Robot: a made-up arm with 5 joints.
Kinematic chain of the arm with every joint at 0, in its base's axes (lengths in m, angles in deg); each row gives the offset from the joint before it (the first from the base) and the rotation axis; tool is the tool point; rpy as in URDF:
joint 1: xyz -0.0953 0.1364 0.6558 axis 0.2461 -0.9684 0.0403
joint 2: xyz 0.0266 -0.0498 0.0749 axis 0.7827 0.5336 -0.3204
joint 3: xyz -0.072 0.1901 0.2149 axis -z
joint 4: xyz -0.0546 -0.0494 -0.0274 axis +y
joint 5: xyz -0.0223 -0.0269 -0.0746 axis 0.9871 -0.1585 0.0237
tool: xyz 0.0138 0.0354 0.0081 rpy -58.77 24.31 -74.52
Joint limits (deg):
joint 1: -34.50..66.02
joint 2: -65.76..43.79
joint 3: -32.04..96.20
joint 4: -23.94..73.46
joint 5: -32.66..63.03
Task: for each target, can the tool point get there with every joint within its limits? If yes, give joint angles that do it. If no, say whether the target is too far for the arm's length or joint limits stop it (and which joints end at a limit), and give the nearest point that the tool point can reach.
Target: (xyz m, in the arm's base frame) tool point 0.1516 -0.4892 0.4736
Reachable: no: too far | nearest point -0.1595 0.1592 0.5069 | short by 0.720 m
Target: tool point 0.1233 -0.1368 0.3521
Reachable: no: joint limits stop it (at a limit: joint 1, joint 2, joint 5) | nearest point -0.1283 0.1864 0.4647 | short by 0.425 m
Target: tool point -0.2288 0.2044 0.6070
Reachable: yes | joints 41.13 -46.99 -19.55 -6.00 -14.03
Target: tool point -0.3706 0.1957 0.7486
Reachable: yes | joints 45.66 9.26 5.85 38.54 -12.79
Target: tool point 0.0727 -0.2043 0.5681
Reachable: no: joint limits stop it (at a limit: joint 1, joint 2, joint 5) | nearest point -0.1556 0.1619 0.5273 | short by 0.434 m
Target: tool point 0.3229 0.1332 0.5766
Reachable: no: joint limits stop it (at a limit: joint 1, joint 2, joint 3, joint 4, joint 5) | nearest point 0.0782 0.1759 0.8413 | short by 0.363 m
